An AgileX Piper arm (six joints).
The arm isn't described. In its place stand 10 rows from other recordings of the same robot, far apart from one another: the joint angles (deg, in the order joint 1, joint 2, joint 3, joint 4, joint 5, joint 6), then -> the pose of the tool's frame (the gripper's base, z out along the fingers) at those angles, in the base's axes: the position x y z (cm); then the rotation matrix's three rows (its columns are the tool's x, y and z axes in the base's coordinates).
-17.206 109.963 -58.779 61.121 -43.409 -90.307 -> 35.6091 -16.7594 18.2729; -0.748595 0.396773 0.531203; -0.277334 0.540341 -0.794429; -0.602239 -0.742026 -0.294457
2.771 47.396 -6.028 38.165 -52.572 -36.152 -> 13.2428 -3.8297 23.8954; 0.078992 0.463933 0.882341; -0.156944 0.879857 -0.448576; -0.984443 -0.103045 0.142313
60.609 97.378 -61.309 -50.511 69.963 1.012 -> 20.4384 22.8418 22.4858; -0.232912 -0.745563 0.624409; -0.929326 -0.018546 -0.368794; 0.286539 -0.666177 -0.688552
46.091 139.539 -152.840 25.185 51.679 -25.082 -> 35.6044 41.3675 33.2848; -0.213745 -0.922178 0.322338; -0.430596 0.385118 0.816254; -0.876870 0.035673 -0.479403
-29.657 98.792 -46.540 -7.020 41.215 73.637 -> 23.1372 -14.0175 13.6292; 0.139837 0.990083 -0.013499; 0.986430 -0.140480 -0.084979; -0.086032 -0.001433 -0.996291
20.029 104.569 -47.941 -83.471 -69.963 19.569 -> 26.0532 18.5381 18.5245; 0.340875 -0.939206 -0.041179; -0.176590 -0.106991 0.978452; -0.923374 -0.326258 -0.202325
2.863 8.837 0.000 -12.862 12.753 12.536 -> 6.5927 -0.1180 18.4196; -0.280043 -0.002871 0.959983; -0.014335 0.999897 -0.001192; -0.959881 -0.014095 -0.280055
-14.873 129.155 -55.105 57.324 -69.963 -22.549 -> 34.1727 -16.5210 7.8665; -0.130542 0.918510 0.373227; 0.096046 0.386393 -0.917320; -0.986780 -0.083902 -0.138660
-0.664 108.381 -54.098 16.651 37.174 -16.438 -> 31.3446 1.2124 11.3770; -0.995005 -0.055554 0.082941; -0.040599 0.984227 0.172189; -0.091198 0.167962 -0.981566
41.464 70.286 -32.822 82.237 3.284 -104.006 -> 17.6970 16.3265 23.6451; -0.119540 -0.798130 0.590507; -0.600003 0.531947 0.597519; -0.791016 -0.282878 -0.542469
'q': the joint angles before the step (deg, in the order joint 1, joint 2, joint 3, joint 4, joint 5, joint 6). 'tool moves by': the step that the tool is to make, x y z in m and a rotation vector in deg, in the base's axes. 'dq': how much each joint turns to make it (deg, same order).
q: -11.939, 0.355, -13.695, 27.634, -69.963, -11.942
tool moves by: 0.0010, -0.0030, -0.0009, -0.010, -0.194, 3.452
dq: 3.436, -0.350, 0.146, 0.028, 0.014, 0.001
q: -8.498, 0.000, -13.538, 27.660, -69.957, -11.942
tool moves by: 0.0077, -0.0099, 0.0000, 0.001, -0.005, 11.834
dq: 11.859, -0.014, -0.003, 0.003, 0.000, -0.029
